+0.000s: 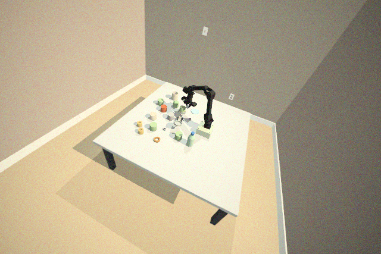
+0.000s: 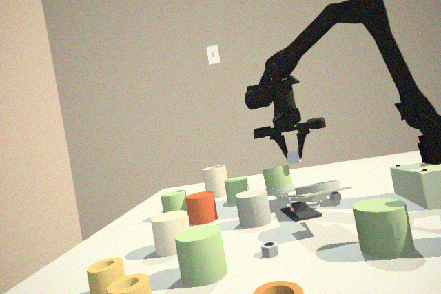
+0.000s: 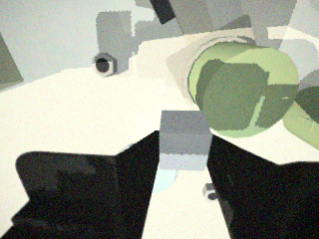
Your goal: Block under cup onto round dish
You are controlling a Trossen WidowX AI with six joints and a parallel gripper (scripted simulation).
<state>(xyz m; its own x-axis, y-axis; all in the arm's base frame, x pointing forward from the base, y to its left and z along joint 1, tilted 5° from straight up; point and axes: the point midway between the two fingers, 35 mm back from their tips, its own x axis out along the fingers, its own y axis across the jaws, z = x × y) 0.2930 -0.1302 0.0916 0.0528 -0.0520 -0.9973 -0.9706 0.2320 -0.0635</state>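
Right now the pale blue round dish is 10 cm to the right of my gripper tip, 10 cm below it and 7 cm behind it. Also, from my gripper tip: small grey-blue block 1 cm above; then balance 15 cm to the left, 6 cm below, 2 cm ahead; then grey cylinder 19 cm to the left, 11 cm ahead, 7 cm below.
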